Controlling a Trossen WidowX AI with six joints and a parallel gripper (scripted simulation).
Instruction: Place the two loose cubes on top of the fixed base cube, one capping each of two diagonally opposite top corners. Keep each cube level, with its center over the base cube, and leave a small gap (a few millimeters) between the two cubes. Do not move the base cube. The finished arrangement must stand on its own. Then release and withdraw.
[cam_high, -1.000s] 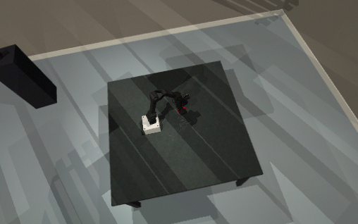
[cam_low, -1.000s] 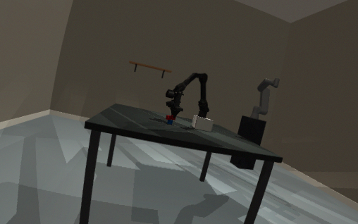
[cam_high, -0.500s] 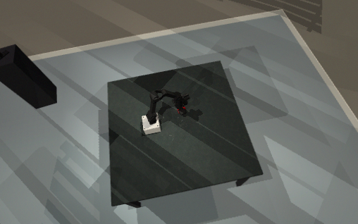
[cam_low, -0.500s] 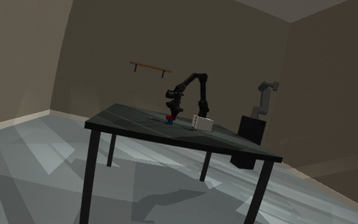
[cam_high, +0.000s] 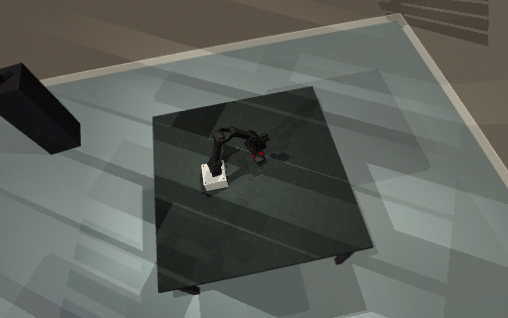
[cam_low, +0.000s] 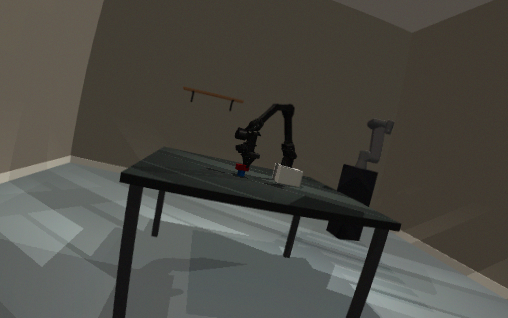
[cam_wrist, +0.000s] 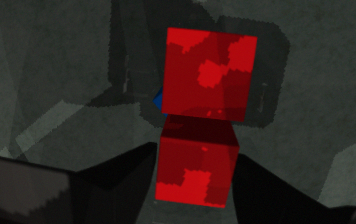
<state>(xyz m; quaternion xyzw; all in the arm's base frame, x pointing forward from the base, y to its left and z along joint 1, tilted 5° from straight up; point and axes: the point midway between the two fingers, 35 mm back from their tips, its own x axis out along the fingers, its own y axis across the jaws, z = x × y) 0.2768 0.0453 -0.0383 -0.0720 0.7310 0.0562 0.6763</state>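
Now: gripper tip 40 mm above the blue cube and 20 mm short of it.
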